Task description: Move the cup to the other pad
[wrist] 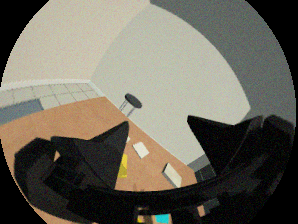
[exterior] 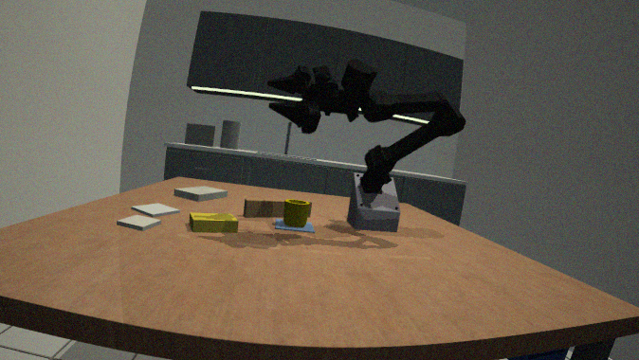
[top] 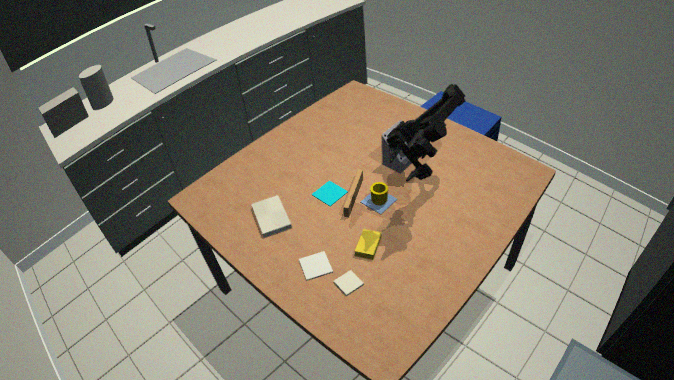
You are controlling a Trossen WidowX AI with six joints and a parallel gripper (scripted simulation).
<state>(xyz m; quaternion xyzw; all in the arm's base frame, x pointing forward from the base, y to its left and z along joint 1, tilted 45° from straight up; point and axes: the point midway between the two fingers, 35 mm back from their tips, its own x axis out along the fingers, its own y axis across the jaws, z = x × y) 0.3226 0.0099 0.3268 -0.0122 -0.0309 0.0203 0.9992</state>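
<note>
Right now the yellow cup is 30 cm below my gripper tip, 16 cm to the right of it and 13 cm behind it. The rest, counted from my gripper tip: wooden bar: 31 cm below, 26 cm to the right, 9 cm behind; cyan pad: 36 cm to the right, 34 cm below, 5 cm behind; light blue pad: 34 cm below, 17 cm to the right, 13 cm behind.
</note>
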